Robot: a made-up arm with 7 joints. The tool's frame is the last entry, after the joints.
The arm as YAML. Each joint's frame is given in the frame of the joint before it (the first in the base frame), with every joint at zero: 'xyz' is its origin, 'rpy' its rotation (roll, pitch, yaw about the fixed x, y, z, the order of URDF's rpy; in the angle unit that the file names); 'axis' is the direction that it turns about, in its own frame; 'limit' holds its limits. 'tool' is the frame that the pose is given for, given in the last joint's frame.
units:
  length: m
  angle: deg
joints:
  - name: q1
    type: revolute
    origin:
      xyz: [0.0, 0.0, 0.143]
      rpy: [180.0, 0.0, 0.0]
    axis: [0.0, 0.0, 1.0]
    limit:
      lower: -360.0
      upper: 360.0
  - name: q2
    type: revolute
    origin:
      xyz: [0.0, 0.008, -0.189]
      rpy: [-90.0, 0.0, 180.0]
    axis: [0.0, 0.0, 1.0]
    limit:
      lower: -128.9
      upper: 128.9
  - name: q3
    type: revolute
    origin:
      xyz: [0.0, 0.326, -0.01]
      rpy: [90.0, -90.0, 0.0]
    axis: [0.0, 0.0, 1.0]
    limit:
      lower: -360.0
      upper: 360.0
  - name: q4
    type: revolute
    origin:
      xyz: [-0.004, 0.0, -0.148]
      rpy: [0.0, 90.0, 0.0]
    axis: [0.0, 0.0, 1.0]
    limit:
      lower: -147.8
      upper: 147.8
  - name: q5
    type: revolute
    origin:
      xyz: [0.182, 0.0, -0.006]
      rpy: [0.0, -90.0, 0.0]
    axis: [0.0, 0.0, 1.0]
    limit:
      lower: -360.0
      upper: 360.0
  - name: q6
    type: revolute
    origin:
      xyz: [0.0, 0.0, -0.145]
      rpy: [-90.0, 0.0, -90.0]
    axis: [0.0, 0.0, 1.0]
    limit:
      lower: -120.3
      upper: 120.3
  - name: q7
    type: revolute
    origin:
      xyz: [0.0, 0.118, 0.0]
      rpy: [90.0, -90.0, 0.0]
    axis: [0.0, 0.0, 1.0]
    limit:
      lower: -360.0
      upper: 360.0
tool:
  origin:
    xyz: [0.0, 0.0, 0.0]
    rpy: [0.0, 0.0, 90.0]
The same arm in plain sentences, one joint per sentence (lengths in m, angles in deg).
The arm has seven revolute joints in a row. What follows holds with every joint at zero, and every direction is one of the base frame's.
Joint 1 is mounted 0.143 m along +z from the base frame's origin and rotates about -z, from -360 to 360 deg.
Joint 2 is mounted 0.008 m along -y and 0.189 m along +z from joint 1 and rotates about +y, from -128.9 to 128.9 deg.
Joint 3 is mounted 0.01 m along -y and 0.326 m along +z from joint 2 and rotates about -z, from -360 to 360 deg.
Joint 4 is mounted 0.004 m along -y and 0.148 m along +z from joint 3 and rotates about +y, from -147.8 to 147.8 deg.
Joint 5 is mounted 0.006 m along -y and 0.182 m along +z from joint 4 and rotates about -z, from -360 to 360 deg.
Joint 6 is mounted 0.145 m along +z from joint 5 and rotates about +y, from -120.3 to 120.3 deg.
Joint 7 is mounted 0.118 m along +z from joint 6 and rotates about -z, from -360 to 360 deg.
The tool frame, which is the frame that the pose is given for, is mounted at the same point as joint 7; its axes are the base frame's turned by roll 180, pitch 0 and yaw 0 deg (as in URDF: about the fixed x, then y, then z).

